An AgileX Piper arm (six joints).
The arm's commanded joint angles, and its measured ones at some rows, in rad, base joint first. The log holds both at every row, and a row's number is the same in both.
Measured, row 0:
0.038, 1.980, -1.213, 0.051, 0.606, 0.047
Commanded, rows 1 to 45:
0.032, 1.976, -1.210, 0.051, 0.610, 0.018
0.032, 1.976, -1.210, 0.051, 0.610, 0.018
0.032, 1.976, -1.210, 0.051, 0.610, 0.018
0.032, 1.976, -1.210, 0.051, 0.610, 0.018
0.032, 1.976, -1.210, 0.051, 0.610, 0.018
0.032, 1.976, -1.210, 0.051, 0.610, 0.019
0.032, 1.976, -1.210, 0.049, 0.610, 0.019
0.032, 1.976, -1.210, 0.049, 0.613, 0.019
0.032, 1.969, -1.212, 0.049, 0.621, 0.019
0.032, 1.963, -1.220, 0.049, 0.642, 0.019
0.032, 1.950, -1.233, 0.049, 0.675, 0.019
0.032, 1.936, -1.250, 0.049, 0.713, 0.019
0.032, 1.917, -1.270, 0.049, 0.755, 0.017
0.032, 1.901, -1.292, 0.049, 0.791, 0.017
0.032, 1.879, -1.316, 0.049, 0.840, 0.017
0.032, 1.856, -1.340, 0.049, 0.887, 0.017
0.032, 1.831, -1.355, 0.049, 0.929, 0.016
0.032, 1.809, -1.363, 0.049, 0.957, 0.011
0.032, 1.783, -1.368, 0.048, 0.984, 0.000
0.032, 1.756, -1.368, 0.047, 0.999, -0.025
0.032, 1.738, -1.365, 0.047, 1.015, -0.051
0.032, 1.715, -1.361, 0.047, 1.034, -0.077
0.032, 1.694, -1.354, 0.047, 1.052, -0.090
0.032, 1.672, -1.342, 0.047, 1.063, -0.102
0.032, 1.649, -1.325, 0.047, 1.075, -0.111
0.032, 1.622, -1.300, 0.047, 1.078, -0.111
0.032, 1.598, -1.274, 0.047, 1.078, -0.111
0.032, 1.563, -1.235, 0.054, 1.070, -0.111
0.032, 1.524, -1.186, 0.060, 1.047, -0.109
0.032, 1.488, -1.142, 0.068, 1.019, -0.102
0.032, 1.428, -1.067, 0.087, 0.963, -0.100
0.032, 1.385, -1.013, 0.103, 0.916, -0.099
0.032, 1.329, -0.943, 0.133, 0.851, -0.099
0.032, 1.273, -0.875, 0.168, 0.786, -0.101
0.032, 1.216, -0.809, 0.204, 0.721, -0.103
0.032, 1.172, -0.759, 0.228, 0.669, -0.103
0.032, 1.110, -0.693, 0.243, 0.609, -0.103
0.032, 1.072, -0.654, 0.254, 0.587, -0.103
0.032, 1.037, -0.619, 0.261, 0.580, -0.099
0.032, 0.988, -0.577, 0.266, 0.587, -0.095
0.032, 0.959, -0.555, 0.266, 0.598, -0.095
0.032, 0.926, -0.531, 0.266, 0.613, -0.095
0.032, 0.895, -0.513, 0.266, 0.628, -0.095
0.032, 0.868, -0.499, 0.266, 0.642, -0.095
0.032, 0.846, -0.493, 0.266, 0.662, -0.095
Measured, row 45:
0.038, 0.939, -0.544, 0.261, 0.629, -0.096
